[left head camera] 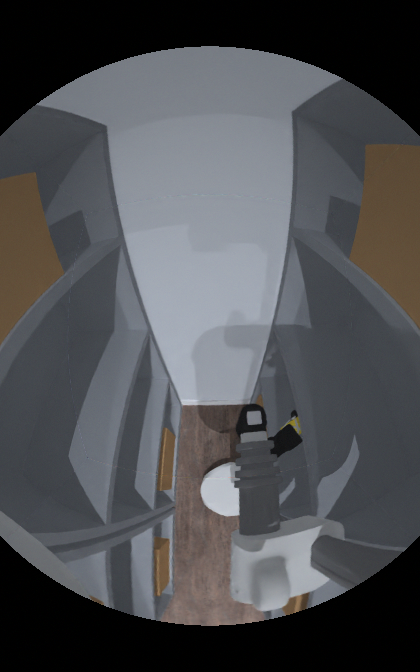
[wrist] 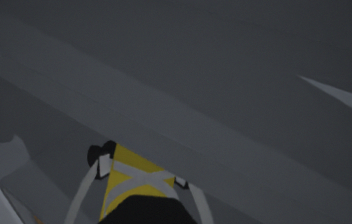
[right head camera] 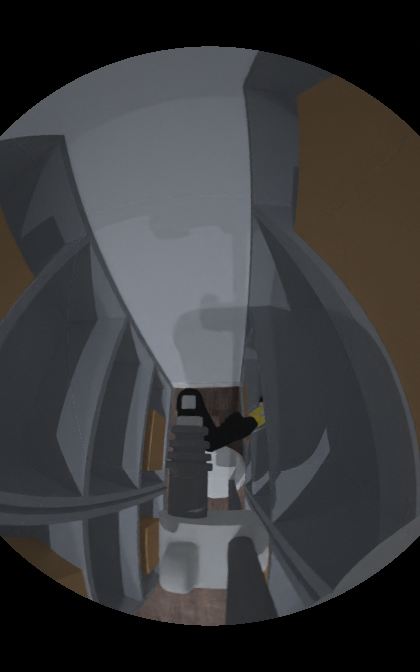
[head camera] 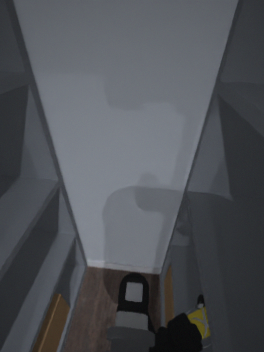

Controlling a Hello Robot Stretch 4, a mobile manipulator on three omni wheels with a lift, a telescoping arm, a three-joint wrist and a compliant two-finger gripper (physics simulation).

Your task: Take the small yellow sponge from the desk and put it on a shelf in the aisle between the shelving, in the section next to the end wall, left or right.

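Note:
The small yellow sponge is held between the fingertips at the right-hand shelving beside the end wall. My gripper is shut on it; pale bands cross in front of the sponge. In the wrist view the sponge's far side is cut off along a slanting shelf-board edge, and part of one fingertip is hidden there too. I cannot tell whether they touch. The right shelving and left shelving flank the aisle.
The pale end wall closes the aisle. Brown boxes stand low on the left, and more stand high on both sides. My white base is on the wood floor between the shelves.

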